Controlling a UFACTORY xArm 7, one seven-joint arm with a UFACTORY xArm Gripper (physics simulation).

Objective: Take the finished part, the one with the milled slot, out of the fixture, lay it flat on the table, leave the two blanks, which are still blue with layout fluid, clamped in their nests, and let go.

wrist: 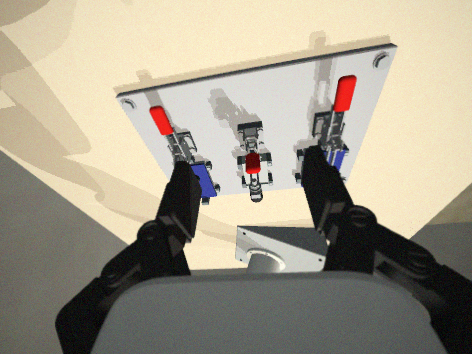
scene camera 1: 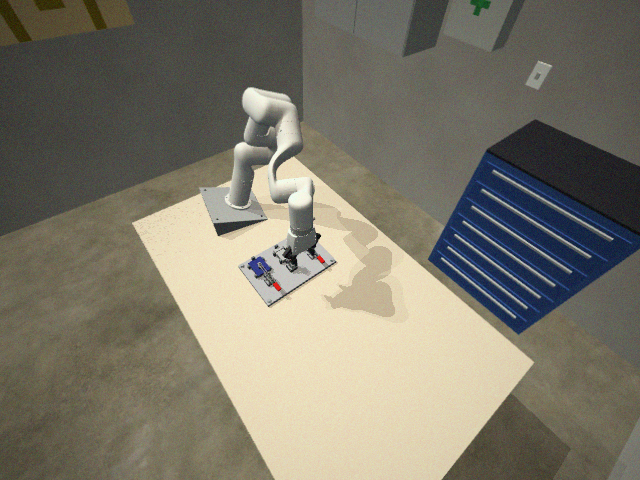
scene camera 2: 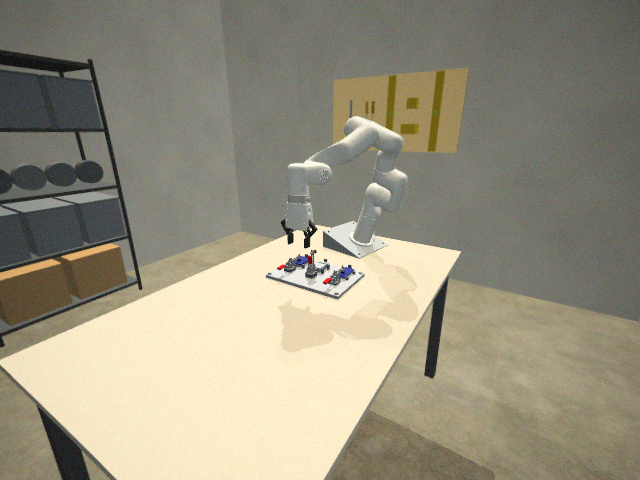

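Where they show: gripper, between the fingertips: (wrist: 247, 169) (scene camera 1: 302, 258) (scene camera 2: 298, 245); arm's base, origin of its link: (wrist: 265, 257) (scene camera 1: 238, 201) (scene camera 2: 360, 239).
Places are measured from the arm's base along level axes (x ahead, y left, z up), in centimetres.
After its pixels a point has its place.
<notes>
My gripper (scene camera 1: 301, 254) @(x 53.7, y 6.3, z 13.8 cm) (scene camera 2: 298, 243) @(x 53.7, y 6.3, z 13.8 cm) (wrist: 247, 169) @(x 53.7, y 6.3, z 13.8 cm) is open and empty above the fixture plate (scene camera 1: 299, 279) @(x 52.4, y 5.3, z -2.3 cm) (scene camera 2: 299, 280) @(x 51.6, y 4.2, z -2.3 cm) (wrist: 285, 90) @(x 52.0, y 1.0, z -2.3 cm). The pale finished part (scene camera 2: 321, 266) @(x 39.8, y 6.0, z 0.3 cm) (wrist: 264, 175) @(x 38.9, y 3.1, z 0.3 cm) sits in the middle nest, partly hidden by its toggle clamp; the slot cannot be made out. That clamp's red handle (scene camera 2: 310, 259) @(x 46.9, y 6.1, z 5.8 cm) (wrist: 253, 163) @(x 47.1, y 5.4, z 6.1 cm) stands up, and its arm is raised off the part. One blue blank (scene camera 1: 258, 266) (scene camera 2: 301, 260) @(x 39.6, y -5.7, z -0.2 cm) (wrist: 338, 162) @(x 41.1, y -8.8, z -0.2 cm) and the other blue blank (scene camera 2: 346, 271) @(x 35.4, y 15.8, z -0.7 cm) (wrist: 205, 181) @(x 36.6, y 13.7, z -0.7 cm) sit in the outer nests, their clamps down with red handles lying low.
The fixture lies on the cream table (scene camera 1: 361, 387) @(x 98.8, y 3.4, z -3.8 cm) (scene camera 2: 206, 392) @(x 106.6, y 25.2, z -3.8 cm). The arm's grey base wedge (scene camera 1: 217, 206) @(x 2.0, y -10.2, z 3.5 cm) (scene camera 2: 336, 237) @(x 10.8, y -7.9, z 2.5 cm) (wrist: 242, 250) @(x -0.5, y 7.5, z -2.6 cm) is behind the fixture. A blue drawer cabinet (scene camera 1: 516, 248) and a shelf rack (scene camera 2: 115, 175) stand off the table.
</notes>
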